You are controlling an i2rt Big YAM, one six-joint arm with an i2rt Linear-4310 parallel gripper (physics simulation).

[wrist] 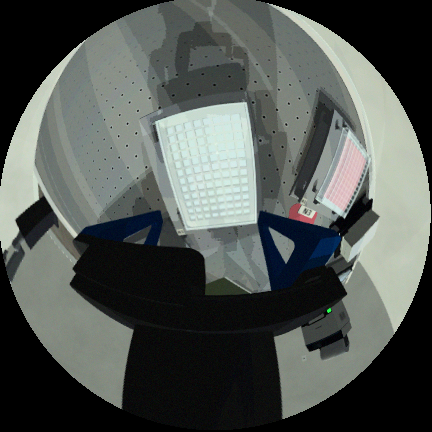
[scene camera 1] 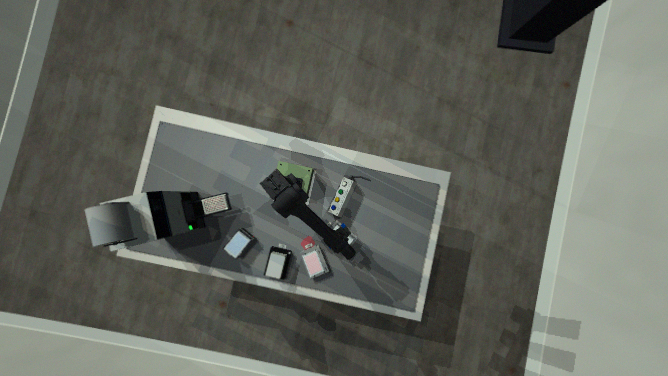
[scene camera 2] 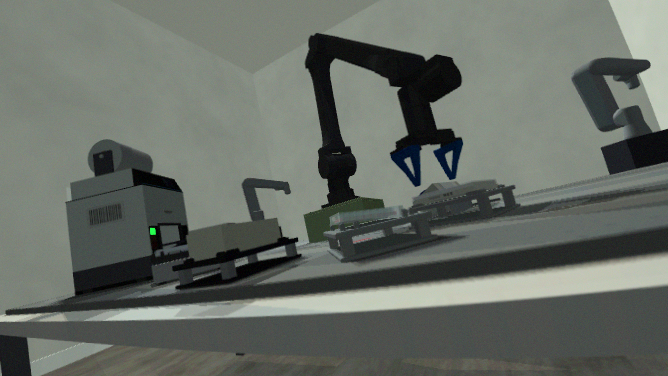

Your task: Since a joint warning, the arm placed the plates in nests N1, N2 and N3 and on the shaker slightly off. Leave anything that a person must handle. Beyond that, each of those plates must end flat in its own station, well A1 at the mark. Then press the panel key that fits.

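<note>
My gripper point(scene camera 1: 336, 236) point(scene camera 2: 435, 182) point(wrist: 209, 216) is open and empty, above the near end of a pale plate point(scene camera 2: 470, 188) point(wrist: 212, 165). That plate rests on a grey nest whose edge shows beside it; the arm hides much of it in the overhead view. A pink plate point(scene camera 1: 314, 262) point(scene camera 2: 367, 215) point(wrist: 345, 172) sits on the grey nest by the N3 label point(wrist: 306, 211), with bare nest on one side. A pale block-like plate point(scene camera 1: 276, 264) point(scene camera 2: 235, 237) is on a black nest. A light-blue plate point(scene camera 1: 239, 244) is on another nest. The key panel point(scene camera 1: 342, 197) has white, green, yellow and blue keys. A1 marks are unreadable.
A tall machine point(scene camera 1: 175, 215) point(scene camera 2: 112, 235) with a green light stands at the table's left, a dotted plate point(scene camera 1: 215, 204) at its front. A red disc point(scene camera 1: 307, 242) point(wrist: 295, 211) lies beside N3. The arm's green base point(scene camera 1: 296, 170) point(scene camera 2: 320, 220) is behind the nests.
</note>
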